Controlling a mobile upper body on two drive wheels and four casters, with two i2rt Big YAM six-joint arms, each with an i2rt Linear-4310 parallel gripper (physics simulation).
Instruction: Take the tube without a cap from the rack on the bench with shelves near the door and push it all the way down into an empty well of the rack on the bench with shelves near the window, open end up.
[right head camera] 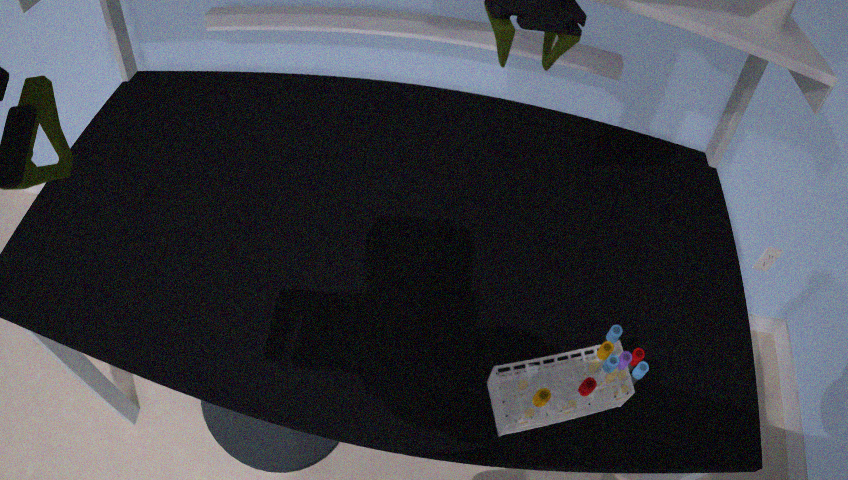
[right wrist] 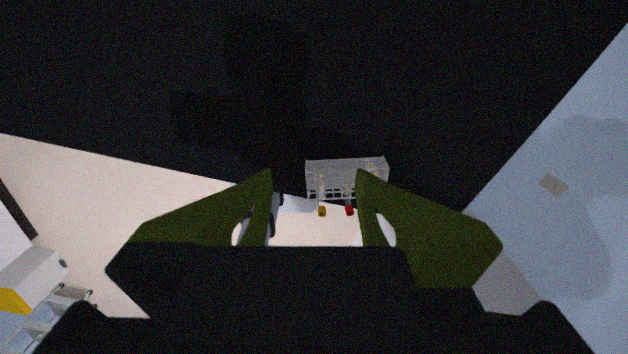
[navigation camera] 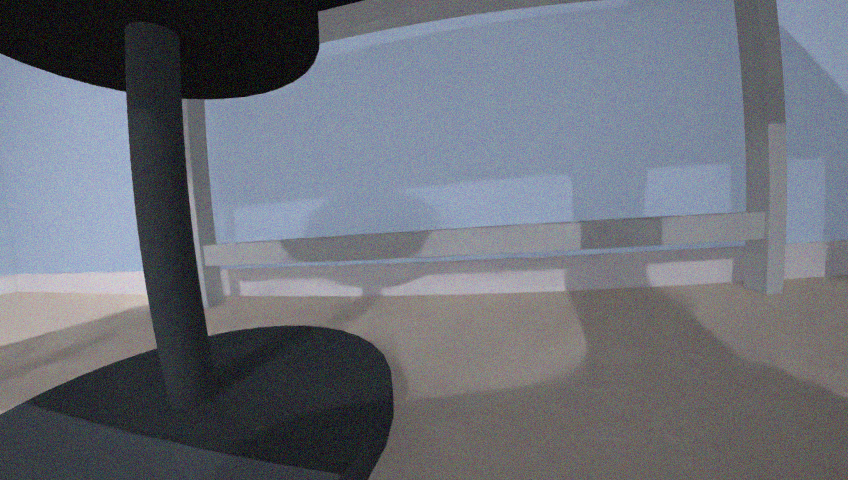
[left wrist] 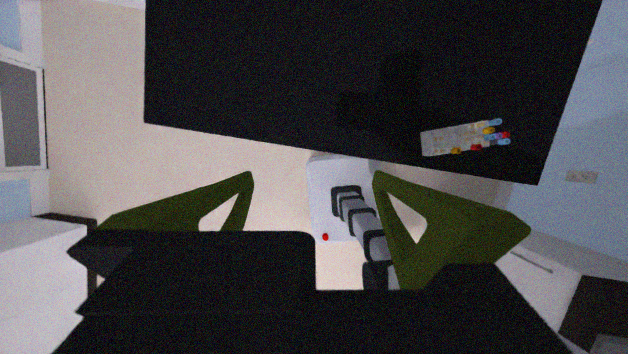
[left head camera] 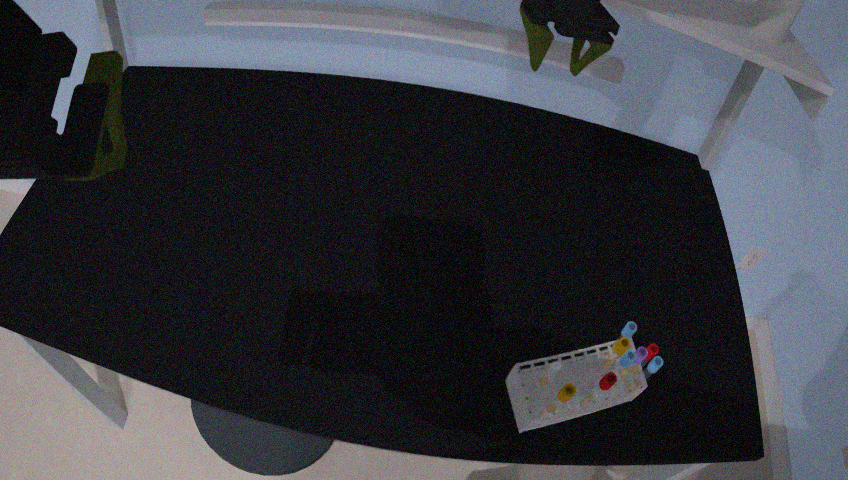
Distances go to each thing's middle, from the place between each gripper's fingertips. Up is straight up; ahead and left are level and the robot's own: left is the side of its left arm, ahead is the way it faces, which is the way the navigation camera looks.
Right now the tube rack (right head camera: 562,381) is 52 cm to the right of my left hand, 48 cm below it and 2 cm ahead of it.
The tube rack lies 25 cm behind my right hand, 8 cm to the right of it and 35 cm below it.
